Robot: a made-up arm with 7 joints. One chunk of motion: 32 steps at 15 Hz.
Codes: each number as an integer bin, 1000 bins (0 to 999) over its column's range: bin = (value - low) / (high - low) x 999, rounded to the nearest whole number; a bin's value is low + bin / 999 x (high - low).
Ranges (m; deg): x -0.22..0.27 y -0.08..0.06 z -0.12..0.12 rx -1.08..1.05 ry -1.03..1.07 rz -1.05..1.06
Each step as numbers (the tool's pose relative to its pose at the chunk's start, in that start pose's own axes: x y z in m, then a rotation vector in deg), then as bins.
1 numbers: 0.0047 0.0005 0.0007 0.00 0.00 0.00
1 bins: 458 574 502 507 490 497
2 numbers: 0.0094 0.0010 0.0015 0.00 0.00 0.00
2 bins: 468 578 506 507 490 497
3 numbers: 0.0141 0.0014 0.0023 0.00 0.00 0.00
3 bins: 477 581 509 507 490 497
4 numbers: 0.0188 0.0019 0.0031 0.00 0.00 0.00
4 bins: 487 584 512 507 490 497
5 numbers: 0.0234 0.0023 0.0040 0.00 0.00 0.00
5 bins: 496 587 516 507 490 497
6 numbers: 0.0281 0.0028 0.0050 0.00 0.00 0.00
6 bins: 506 591 520 507 490 497
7 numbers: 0.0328 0.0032 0.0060 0.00 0.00 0.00
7 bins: 515 594 524 507 490 497
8 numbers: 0.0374 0.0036 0.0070 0.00 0.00 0.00
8 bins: 525 597 529 507 490 497
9 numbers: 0.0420 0.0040 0.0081 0.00 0.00 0.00
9 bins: 534 599 533 507 490 497
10 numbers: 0.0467 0.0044 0.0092 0.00 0.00 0.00
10 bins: 544 602 538 507 490 497
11 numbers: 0.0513 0.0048 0.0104 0.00 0.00 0.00
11 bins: 553 605 543 507 490 497
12 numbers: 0.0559 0.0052 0.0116 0.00 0.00 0.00
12 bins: 562 608 548 507 490 497
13 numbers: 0.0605 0.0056 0.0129 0.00 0.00 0.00
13 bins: 572 611 553 507 490 497
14 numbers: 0.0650 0.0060 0.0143 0.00 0.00 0.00
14 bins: 581 614 559 507 490 497
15 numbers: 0.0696 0.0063 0.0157 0.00 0.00 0.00
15 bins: 590 616 565 507 490 497
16 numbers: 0.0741 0.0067 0.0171 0.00 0.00 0.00
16 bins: 600 619 571 507 490 497
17 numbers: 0.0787 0.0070 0.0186 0.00 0.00 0.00
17 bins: 609 621 577 507 490 497
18 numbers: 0.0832 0.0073 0.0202 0.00 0.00 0.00
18 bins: 618 623 584 507 490 497
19 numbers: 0.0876 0.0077 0.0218 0.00 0.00 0.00
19 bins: 627 626 590 507 490 497
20 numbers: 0.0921 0.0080 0.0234 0.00 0.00 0.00
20 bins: 636 628 597 507 490 497
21 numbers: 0.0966 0.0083 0.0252 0.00 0.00 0.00
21 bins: 645 630 604 507 490 497
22 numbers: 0.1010 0.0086 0.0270 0.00 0.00 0.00
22 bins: 654 632 612 507 490 497
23 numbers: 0.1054 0.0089 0.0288 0.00 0.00 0.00
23 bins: 663 634 619 507 490 497
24 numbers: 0.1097 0.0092 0.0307 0.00 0.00 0.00
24 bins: 672 637 627 507 490 497
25 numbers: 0.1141 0.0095 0.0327 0.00 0.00 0.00
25 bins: 681 639 636 507 490 497
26 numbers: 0.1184 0.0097 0.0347 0.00 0.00 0.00
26 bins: 690 640 644 507 490 497
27 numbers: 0.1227 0.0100 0.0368 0.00 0.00 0.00
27 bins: 699 642 653 507 490 497
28 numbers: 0.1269 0.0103 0.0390 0.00 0.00 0.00
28 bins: 707 644 662 507 490 497
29 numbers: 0.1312 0.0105 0.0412 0.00 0.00 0.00
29 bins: 716 646 671 507 490 497
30 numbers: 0.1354 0.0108 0.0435 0.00 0.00 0.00
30 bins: 725 648 681 507 490 497
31 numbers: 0.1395 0.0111 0.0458 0.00 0.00 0.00
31 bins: 733 650 690 507 490 497
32 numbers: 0.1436 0.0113 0.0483 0.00 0.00 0.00
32 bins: 741 651 701 507 490 497
